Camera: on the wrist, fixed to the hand. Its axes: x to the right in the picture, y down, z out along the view.
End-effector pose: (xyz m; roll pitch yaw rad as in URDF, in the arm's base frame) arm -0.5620 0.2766 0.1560 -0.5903 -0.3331 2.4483
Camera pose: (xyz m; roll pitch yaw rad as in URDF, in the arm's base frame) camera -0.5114 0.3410 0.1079 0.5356 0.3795 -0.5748
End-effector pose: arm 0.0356 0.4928 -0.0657 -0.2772 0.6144 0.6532
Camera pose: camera 0.0338 0.4112 -0.1144 0.1246 -0.5316 -2.3844
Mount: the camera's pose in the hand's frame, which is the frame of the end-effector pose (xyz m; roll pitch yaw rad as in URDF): -0.0136 -0.0423 -0.0840 -0.0928 0.1016 -3.0770
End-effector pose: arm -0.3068 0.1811 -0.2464 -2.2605 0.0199 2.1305
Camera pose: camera -0.2684 0.1911 -0.1601 2.1615 -0.1342 -0.9734
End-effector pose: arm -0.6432 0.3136 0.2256 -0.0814 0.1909 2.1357
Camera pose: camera -0.5865 0.3157 0.1494 -0.0250 -0.0944 -0.9333
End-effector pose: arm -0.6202 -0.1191 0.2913 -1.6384 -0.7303 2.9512
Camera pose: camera -0.5636 -0.0476 0.3179 1.6207 0.6553 -0.0679
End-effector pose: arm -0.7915 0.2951 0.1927 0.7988 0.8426 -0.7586
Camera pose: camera -0.8251 0.3692 0.1437 -0.8685 -0.7252 2.3457
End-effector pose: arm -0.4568 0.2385 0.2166 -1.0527 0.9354 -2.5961
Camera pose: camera -0.4953 0.3250 0.2247 0.7939 -0.9312 0.7478
